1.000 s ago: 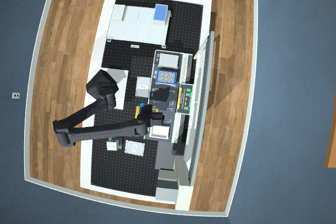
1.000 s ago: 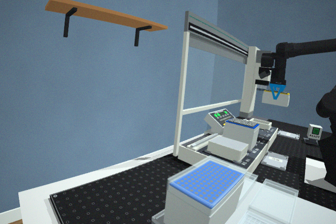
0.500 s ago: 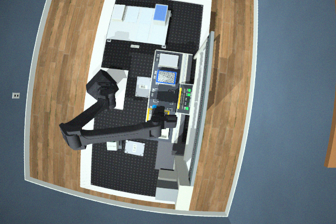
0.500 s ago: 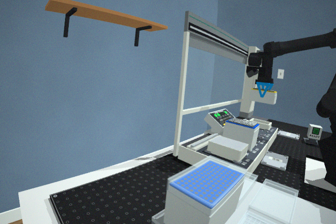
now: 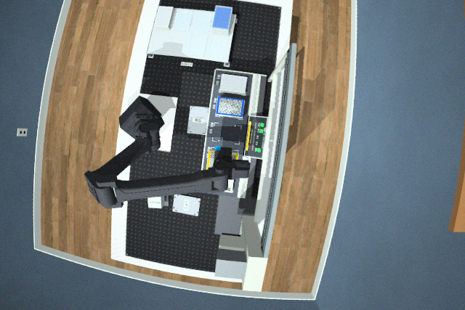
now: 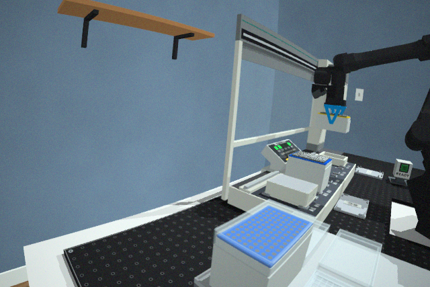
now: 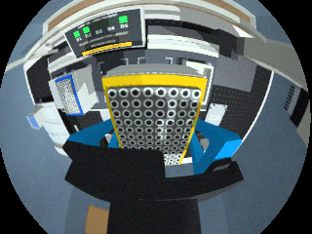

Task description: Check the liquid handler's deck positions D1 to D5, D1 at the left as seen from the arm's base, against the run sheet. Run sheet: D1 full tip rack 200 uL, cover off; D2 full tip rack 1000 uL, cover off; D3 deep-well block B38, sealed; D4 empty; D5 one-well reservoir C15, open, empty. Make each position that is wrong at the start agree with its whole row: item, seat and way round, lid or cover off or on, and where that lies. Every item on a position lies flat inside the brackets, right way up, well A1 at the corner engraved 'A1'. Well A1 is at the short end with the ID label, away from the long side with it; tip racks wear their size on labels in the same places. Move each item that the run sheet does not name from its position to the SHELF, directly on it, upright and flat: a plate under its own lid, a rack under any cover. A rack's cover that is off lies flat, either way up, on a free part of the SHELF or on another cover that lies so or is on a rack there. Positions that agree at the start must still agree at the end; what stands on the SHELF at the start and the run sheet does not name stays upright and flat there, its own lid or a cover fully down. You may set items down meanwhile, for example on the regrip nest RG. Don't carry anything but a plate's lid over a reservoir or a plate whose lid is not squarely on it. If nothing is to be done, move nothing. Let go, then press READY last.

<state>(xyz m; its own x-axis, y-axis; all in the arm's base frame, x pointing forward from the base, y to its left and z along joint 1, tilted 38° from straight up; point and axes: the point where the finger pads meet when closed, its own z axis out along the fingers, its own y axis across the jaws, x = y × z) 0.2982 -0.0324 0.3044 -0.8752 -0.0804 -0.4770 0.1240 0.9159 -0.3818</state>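
Now: hand 10 mm past the yellow-rimmed tip rack and 10 mm below it. Also, from my hand: regrip nest 130 mm behind, 190 mm to the left, 250 mm below; white reservoir 20 mm behind, 120 mm to the right, 190 mm below; blue-rimmed tip rack 30 mm ahead, 240 mm to the left, 130 mm below.
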